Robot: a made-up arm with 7 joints.
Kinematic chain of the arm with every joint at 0, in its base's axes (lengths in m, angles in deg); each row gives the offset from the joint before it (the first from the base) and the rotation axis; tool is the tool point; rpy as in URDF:
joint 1: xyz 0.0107 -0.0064 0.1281 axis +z
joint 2: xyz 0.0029 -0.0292 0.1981 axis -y
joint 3: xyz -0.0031 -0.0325 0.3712 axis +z
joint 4: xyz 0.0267 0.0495 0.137 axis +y
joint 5: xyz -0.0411 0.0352 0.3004 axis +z
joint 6: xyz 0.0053 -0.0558 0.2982 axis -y
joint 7: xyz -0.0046 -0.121 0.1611 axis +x
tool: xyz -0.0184 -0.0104 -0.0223 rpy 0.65 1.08 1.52
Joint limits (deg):
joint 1: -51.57..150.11
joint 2: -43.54..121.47
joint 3: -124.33..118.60
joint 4: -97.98..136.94
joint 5: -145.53..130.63
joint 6: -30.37..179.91
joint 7: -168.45..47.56
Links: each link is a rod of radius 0.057 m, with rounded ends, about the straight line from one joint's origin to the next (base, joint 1, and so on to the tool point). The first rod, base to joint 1, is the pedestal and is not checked.
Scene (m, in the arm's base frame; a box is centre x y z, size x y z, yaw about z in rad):
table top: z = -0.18
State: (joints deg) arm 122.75 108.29 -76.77 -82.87 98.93 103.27 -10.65
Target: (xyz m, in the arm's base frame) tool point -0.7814 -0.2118 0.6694
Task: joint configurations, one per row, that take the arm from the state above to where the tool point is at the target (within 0.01 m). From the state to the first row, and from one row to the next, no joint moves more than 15 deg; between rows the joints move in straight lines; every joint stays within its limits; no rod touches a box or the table.
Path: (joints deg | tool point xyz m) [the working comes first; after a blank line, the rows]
Joints at the target: 50.32 69.34 -96.74 -85.12 111.07 83.54 -11.55
Straight joint move there: clear.

1: 108.26 100.50 -80.76 -83.32 101.36 99.32 -10.83 | -0.1779 -0.8182 0.1031
2: 93.78 92.71 -84.76 -83.77 103.79 95.38 -11.01 | -0.3892 -0.7730 0.2421
3: 79.29 84.92 -88.75 -84.22 106.22 91.43 -11.19 | -0.5814 -0.6476 0.3859
4: 64.81 77.13 -92.74 -84.67 108.64 87.49 -11.37 | -0.7212 -0.4525 0.5299
5: 50.32 69.34 -96.74 -85.12 111.07 83.54 -11.55 | -0.7814 -0.2118 0.6694

